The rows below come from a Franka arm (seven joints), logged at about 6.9 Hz.
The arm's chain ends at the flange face. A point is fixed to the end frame.
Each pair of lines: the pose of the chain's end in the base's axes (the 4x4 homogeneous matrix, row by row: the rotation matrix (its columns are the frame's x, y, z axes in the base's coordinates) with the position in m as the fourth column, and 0 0 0 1 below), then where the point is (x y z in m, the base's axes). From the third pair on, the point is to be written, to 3 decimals.
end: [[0.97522, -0.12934, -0.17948, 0.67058], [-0.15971, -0.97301, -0.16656, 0.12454], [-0.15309, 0.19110, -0.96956, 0.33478], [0, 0, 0, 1]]
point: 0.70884 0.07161 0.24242
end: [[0.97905, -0.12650, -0.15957, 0.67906], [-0.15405, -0.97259, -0.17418, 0.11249], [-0.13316, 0.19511, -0.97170, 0.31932], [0, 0, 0, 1]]
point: 0.71945 0.05922 0.22807
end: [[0.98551, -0.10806, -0.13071, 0.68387], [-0.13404, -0.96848, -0.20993, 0.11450], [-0.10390, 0.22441, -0.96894, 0.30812], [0, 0, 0, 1]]
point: 0.728 0.059 0.220
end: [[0.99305, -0.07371, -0.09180, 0.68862], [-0.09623, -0.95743, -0.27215, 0.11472], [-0.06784, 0.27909, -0.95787, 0.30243], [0, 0, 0, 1]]
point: 0.738 0.056 0.219
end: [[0.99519, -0.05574, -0.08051, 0.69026], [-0.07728, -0.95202, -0.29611, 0.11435], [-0.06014, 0.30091, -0.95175, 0.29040], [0, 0, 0, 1]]
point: 0.741 0.055 0.208
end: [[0.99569, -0.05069, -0.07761, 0.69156], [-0.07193, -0.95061, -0.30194, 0.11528], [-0.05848, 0.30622, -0.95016, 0.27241], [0, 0, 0, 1]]
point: 0.743 0.056 0.191
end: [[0.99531, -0.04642, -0.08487, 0.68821], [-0.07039, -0.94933, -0.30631, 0.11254], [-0.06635, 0.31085, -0.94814, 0.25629], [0, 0, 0, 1]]
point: 0.739 0.053 0.175
